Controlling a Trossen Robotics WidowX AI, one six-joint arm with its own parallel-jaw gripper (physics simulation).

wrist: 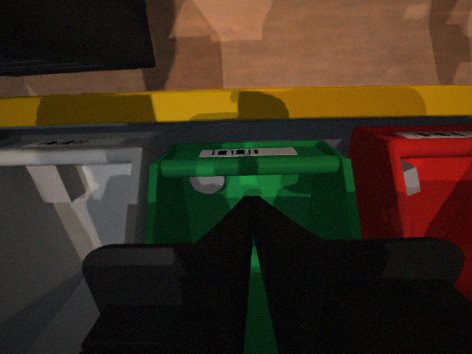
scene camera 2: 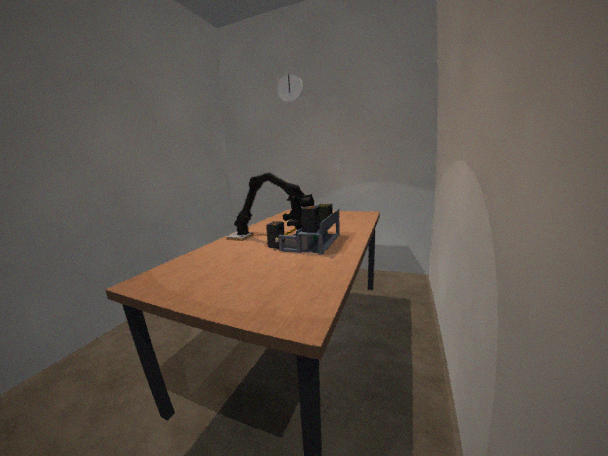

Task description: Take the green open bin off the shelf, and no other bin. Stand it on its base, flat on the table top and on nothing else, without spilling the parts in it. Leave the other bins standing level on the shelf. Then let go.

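Places are measured from the arm's base along level axes (x ahead, y left, z up), in millimetres.
Pixels of known places: gripper, fingertip midpoint: [wrist: 251, 203]; arm's base at its link origin: [scene camera 2: 242, 233].
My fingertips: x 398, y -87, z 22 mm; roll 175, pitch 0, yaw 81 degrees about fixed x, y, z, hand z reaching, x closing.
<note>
Ahead of a thing's pixels: the offset from my fingertips to its top centre. "spot": to the spot under its first point. Level surfaces: height alone.
The green open bin {43 mm ahead, 8 mm right, 37 mm up} [wrist: 250, 166] stands in the shelf in the wrist view, between a grey bin {16 mm ahead, 110 mm right, 37 mm up} [wrist: 30, 215] and a red bin {spot: 1 mm ahead, 69 mm left, 4 mm down} [wrist: 376, 180]. Its near-bar rim and pale label show, with a round grey part inside. My gripper [wrist: 251, 203] [scene camera 2: 290, 220] is shut with nothing between its fingers. In the wrist view its tips appear over the green bin's opening, below the rim bar in the picture, and hide much of the bin's inside. Whether they touch the bin I cannot tell. The shelf {spot: 184 mm ahead, 51 mm right, 82 mm up} [scene camera 2: 330, 222] has a yellow front strip {52 mm back, 15 mm left, 21 mm up} [wrist: 340, 103].
A dark box {118 mm back, 81 mm right, 88 mm up} [scene camera 2: 273, 236] stands on the table {44 mm down} [scene camera 2: 240, 290] beside the shelf. A dark block {spot: 84 mm back, 41 mm right, 22 mm up} [wrist: 75, 37] shows at the wrist view's upper left, beyond the yellow strip. Tall dark boxes {89 mm ahead, 130 mm right, 180 mm up} [scene camera 2: 310, 218] rise at the shelf, close to the gripper in the scene view.
</note>
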